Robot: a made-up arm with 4 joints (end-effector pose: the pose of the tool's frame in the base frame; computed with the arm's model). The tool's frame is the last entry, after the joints. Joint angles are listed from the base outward.
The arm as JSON. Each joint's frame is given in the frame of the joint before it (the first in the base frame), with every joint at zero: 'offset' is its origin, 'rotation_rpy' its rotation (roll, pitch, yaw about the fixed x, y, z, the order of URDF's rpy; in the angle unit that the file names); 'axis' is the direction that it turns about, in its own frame. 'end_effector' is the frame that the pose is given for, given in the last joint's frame.
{
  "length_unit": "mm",
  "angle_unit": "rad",
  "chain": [
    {
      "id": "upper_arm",
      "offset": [
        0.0,
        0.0,
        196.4
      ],
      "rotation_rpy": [
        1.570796,
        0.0,
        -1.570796
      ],
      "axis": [
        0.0,
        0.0,
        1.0
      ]
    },
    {
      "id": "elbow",
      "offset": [
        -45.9,
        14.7,
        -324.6
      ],
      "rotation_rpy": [
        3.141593,
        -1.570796,
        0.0
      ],
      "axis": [
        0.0,
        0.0,
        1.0
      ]
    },
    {
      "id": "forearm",
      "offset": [
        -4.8,
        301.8,
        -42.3
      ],
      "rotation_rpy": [
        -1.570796,
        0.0,
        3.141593
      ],
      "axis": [
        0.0,
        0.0,
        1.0
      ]
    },
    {
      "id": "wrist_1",
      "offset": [
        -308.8,
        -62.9,
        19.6
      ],
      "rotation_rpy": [
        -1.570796,
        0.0,
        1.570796
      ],
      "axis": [
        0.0,
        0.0,
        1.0
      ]
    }
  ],
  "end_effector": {
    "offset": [
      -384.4,
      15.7,
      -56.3
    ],
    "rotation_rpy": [
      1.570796,
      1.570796,
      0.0
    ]
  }
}
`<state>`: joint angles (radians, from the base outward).
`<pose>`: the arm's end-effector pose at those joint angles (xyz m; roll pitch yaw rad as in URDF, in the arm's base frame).
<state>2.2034 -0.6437 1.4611 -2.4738</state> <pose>-0.1962 -0.1050 0.4414 0.0827 0.8676 -1.4350</pose>
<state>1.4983 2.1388 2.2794 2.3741</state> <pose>0.3198 0.0125 0.4334 -0.7387 0.9223 -0.9525</pose>
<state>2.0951 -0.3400 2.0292 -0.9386</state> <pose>0.4684 -0.5759 0.5473 -2.6622 1.0163 -2.4855</pose>
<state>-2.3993 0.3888 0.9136 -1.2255</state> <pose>0.5630 0.5609 0.4815 -2.6652 -0.3731 -0.9184</pose>
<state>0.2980 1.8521 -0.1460 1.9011</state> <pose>0.3076 0.0939 -0.0816 1.7744 -1.2574 2.6702</pose>
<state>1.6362 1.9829 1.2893 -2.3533</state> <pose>0.9333 -0.0142 0.2910 0.9011 1.3477 2.0978</pose>
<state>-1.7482 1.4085 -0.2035 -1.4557</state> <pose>0.9395 0.3362 0.3071 3.0572 0.3785 -1.3997</pose>
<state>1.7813 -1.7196 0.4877 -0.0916</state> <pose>-0.0032 0.1607 0.5942 -1.4470 0.2793 -1.7075</pose>
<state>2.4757 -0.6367 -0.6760 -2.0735</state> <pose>-0.1250 -0.5324 0.3038 -0.7771 -0.8499 0.3166</pose>
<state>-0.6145 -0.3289 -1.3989 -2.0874</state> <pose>0.2228 0.6373 -0.0805 1.8816 0.6601 -1.3644</pose>
